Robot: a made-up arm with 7 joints. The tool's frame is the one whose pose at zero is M. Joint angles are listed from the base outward.
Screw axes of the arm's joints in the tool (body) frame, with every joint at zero. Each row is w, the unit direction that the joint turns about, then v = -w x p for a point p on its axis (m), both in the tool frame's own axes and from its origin. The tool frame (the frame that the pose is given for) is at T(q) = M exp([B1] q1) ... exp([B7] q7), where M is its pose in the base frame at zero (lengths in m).
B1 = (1, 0, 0, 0.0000, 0.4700, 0.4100)
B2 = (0, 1, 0, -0.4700, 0.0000, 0.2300)
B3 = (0, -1, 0, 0.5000, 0.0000, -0.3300)
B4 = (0, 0, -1, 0.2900, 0.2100, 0.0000)
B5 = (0, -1, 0, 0.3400, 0.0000, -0.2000)
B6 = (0, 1, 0, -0.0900, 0.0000, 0.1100)
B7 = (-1, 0, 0, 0.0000, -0.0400, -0.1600)
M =
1 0 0 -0.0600
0 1 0 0.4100
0 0 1 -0.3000
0 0 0 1
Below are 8 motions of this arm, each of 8 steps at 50 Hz.
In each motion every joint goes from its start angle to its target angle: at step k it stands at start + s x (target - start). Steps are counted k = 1, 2, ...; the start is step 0. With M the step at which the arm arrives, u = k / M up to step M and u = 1 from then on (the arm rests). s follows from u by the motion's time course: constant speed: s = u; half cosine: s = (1 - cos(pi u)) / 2; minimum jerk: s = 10 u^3 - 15 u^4 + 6 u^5.
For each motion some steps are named. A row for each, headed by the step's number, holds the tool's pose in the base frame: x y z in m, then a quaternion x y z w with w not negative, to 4 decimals.
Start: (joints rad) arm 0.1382 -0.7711 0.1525 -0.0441 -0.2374 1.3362 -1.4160
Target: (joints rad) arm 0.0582 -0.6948 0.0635 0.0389 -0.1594 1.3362 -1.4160
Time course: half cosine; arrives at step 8
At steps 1, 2, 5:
1: 0.3268 0.3384 -0.0046 0.6491 0.2612 -0.1864 0.6897
2: 0.3239 0.3375 -0.0079 0.6482 0.2632 -0.1913 0.6884
5: 0.3100 0.3320 -0.0237 0.6432 0.2717 -0.2171 0.6822

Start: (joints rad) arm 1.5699 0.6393 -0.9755 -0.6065 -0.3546 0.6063 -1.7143
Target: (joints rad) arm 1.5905 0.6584 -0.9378 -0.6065 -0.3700 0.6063 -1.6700
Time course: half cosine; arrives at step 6
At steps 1, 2, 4, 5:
1: 0.0747 -0.3007 0.3248 -0.2591 -0.9339 -0.2181 0.1141
2: 0.0738 -0.3013 0.3247 -0.2597 -0.9326 -0.2239 0.1127
4: 0.0713 -0.3028 0.3241 -0.2613 -0.9286 -0.2398 0.1088
5: 0.0703 -0.3033 0.3239 -0.2618 -0.9271 -0.2456 0.1074

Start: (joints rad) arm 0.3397 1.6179 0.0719 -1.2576 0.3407 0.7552 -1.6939
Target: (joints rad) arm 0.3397 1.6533 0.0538 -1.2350 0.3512 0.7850 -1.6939
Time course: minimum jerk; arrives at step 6
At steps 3, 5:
3: -0.0828 0.0412 0.3768 -0.5408 -0.8390 0.0458 0.0382
5: -0.0769 0.0433 0.3835 -0.5331 -0.8429 0.0568 0.0448

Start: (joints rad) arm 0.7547 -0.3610 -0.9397 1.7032 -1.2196 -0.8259 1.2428
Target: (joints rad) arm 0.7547 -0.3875 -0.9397 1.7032 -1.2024 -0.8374 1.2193
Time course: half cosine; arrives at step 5
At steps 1, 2, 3, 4, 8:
1: 0.1494 0.5754 0.3698 -0.2078 0.7955 -0.1489 0.5494
2: 0.1504 0.5762 0.3671 -0.2069 0.7928 -0.1546 0.5520
3: 0.1518 0.5772 0.3637 -0.2058 0.7895 -0.1617 0.5552
4: 0.1529 0.5780 0.3609 -0.2048 0.7868 -0.1674 0.5577
8: 0.1533 0.5783 0.3599 -0.2044 0.7857 -0.1695 0.5587

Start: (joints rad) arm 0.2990 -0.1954 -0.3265 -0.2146 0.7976 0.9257 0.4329
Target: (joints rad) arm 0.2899 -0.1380 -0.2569 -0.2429 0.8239 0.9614 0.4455
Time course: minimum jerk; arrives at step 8
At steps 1, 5, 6, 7, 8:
1: -0.0033 0.4862 -0.1594 -0.0660 0.0816 0.1462 0.9837
5: 0.0018 0.4836 -0.1669 -0.0744 0.0767 0.1552 0.9821
6: 0.0030 0.4829 -0.1687 -0.0764 0.0756 0.1574 0.9817
7: 0.0036 0.4826 -0.1696 -0.0774 0.0750 0.1585 0.9815
8: 0.0037 0.4825 -0.1697 -0.0776 0.0749 0.1587 0.9814

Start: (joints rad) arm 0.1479 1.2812 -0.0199 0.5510 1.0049 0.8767 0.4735
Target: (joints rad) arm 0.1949 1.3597 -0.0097 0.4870 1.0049 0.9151 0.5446
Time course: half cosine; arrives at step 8
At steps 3, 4, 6, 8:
3: -0.2860 0.3470 -0.0584 -0.3023 0.5816 -0.0101 0.7551
4: -0.2917 0.3488 -0.0457 -0.3000 0.5885 0.0041 0.7507
6: -0.3017 0.3514 -0.0217 -0.2956 0.6005 0.0307 0.7423
8: -0.3057 0.3521 -0.0117 -0.2937 0.6052 0.0418 0.7387

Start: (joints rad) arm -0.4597 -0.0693 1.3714 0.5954 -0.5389 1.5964 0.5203
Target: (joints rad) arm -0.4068 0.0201 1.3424 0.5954 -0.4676 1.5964 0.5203
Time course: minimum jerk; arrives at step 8
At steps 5, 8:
5: 0.3802 0.3572 -0.2359 -0.1467 0.3381 0.0602 0.9277
8: 0.3780 0.3601 -0.2373 -0.1380 0.3439 0.0554 0.9272

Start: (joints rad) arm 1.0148 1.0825 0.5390 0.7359 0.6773 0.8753 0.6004
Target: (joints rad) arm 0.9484 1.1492 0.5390 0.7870 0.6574 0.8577 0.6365
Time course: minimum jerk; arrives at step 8
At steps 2, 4, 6, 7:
2: -0.0564 0.6456 0.1657 0.1118 0.4933 -0.0010 0.8627
4: -0.0707 0.6411 0.1491 0.0866 0.5065 -0.0023 0.8579
6: -0.0850 0.6359 0.1330 0.0613 0.5196 -0.0039 0.8522
7: -0.0881 0.6347 0.1296 0.0558 0.5224 -0.0042 0.8508

